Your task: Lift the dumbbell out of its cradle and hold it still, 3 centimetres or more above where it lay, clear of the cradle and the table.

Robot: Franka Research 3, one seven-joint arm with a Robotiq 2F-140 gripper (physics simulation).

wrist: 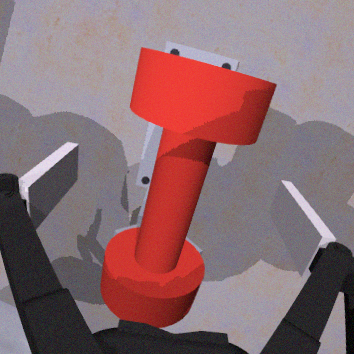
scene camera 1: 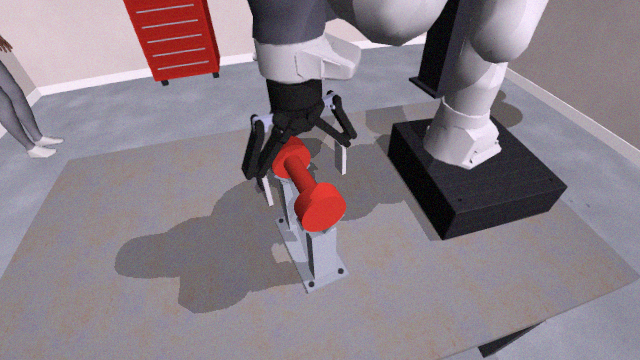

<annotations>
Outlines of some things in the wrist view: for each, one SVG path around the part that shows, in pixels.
My gripper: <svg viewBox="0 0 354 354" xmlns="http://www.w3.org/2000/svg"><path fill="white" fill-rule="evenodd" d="M280 180L268 213L300 277L305 277L307 280L259 354L316 354L320 346L320 336L339 291L343 292L346 354L354 354L354 256L352 256L352 252L345 245L335 242L336 238L290 181ZM0 173L0 253L31 354L249 354L239 346L228 342L227 333L199 330L171 333L148 323L119 319L117 327L91 333L71 293L66 287L62 288L35 230L77 180L78 143L66 142L19 179L12 173Z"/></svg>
A red dumbbell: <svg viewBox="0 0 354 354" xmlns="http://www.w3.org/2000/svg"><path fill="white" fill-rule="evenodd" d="M141 47L129 108L139 117L159 125L163 129L140 227L122 230L108 241L103 258L100 293L106 306L118 318L148 323L161 328L178 322L188 313L204 276L203 259L197 249L185 237L216 142L237 145L255 143L276 84L209 63Z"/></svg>
</annotations>
